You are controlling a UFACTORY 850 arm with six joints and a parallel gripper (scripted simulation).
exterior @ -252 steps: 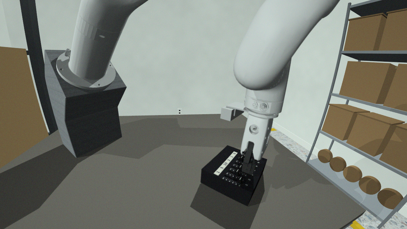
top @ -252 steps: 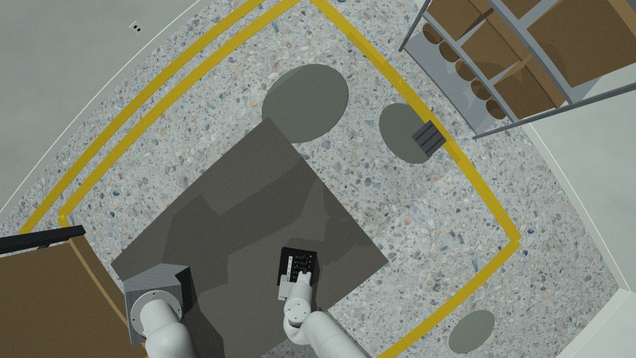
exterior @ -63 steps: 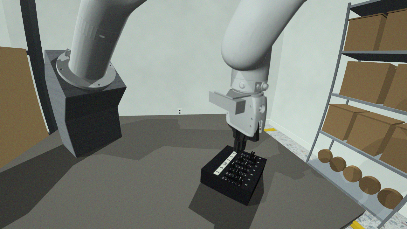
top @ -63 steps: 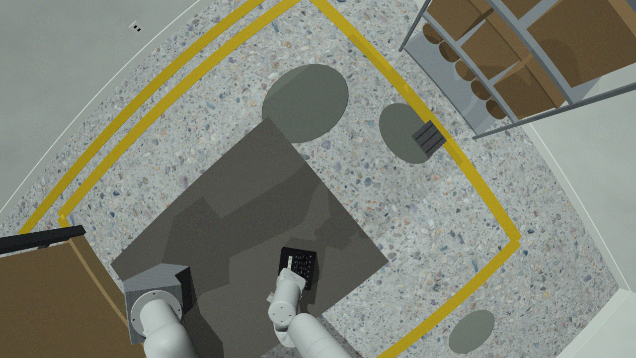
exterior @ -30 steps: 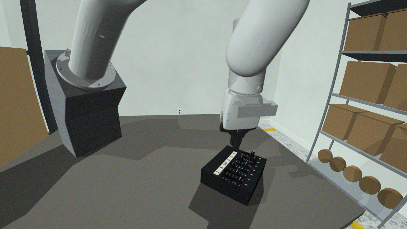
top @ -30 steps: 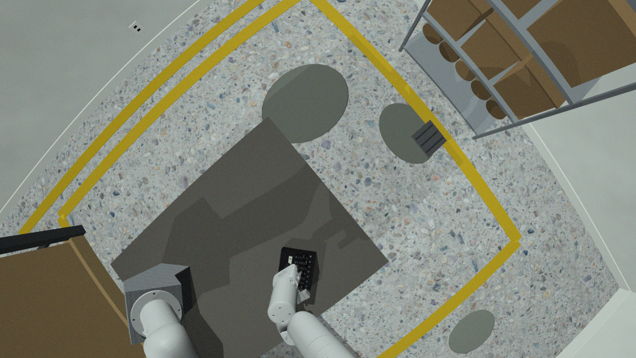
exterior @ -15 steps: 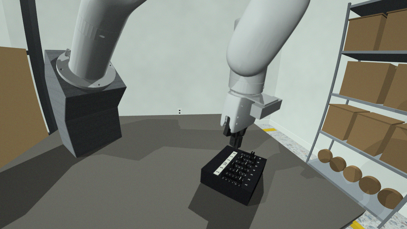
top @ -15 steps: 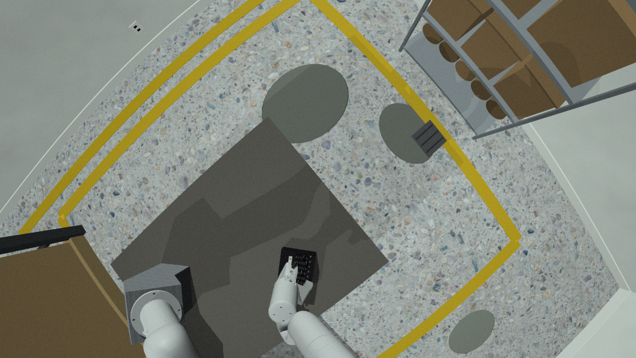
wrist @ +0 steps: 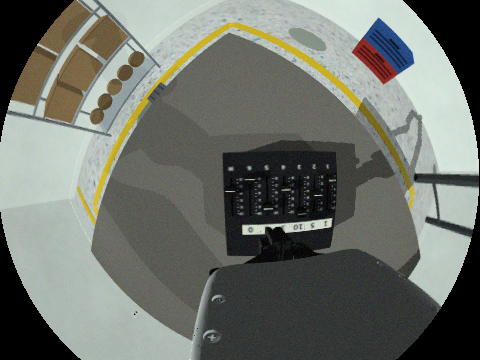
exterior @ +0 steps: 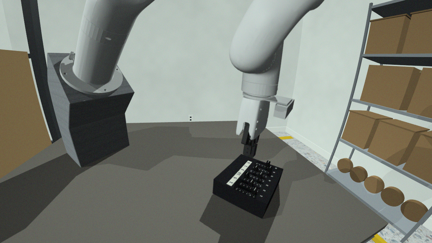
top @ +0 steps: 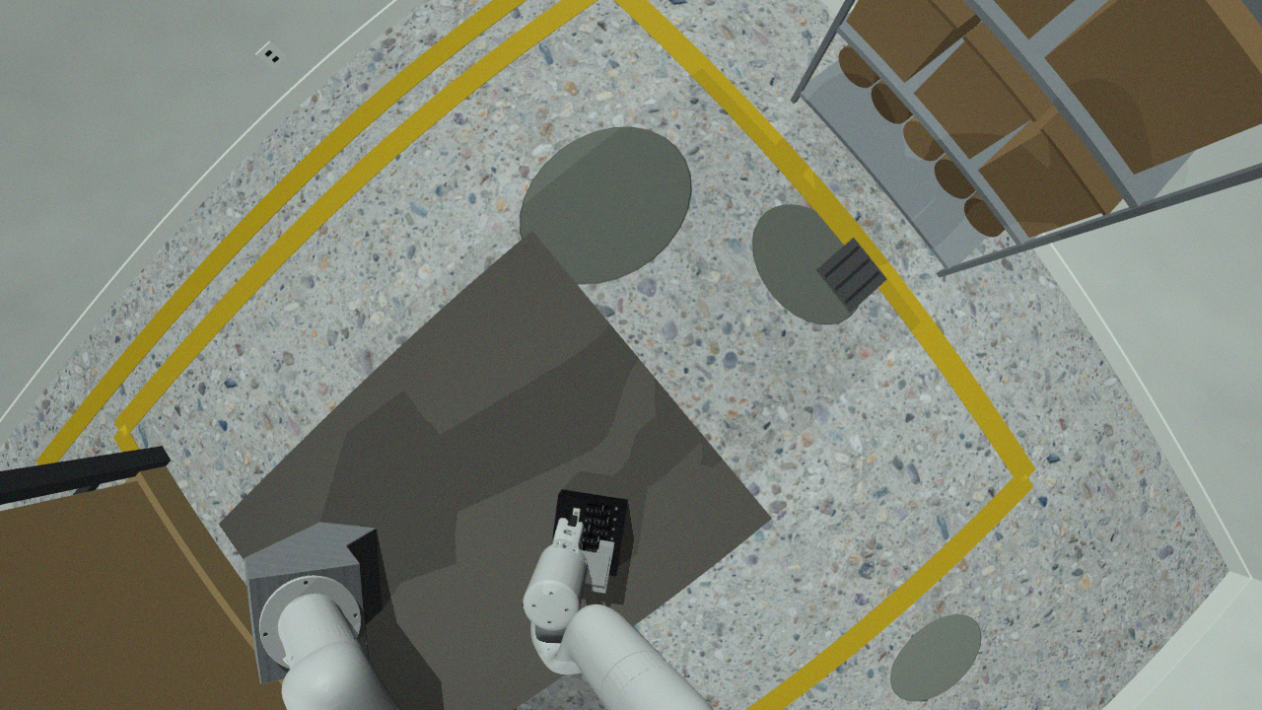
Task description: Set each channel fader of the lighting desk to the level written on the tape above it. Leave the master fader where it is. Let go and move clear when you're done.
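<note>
My hand is 6 cm short of the fader knob, 5 cm above it and 2 cm to the left of it.
</note>
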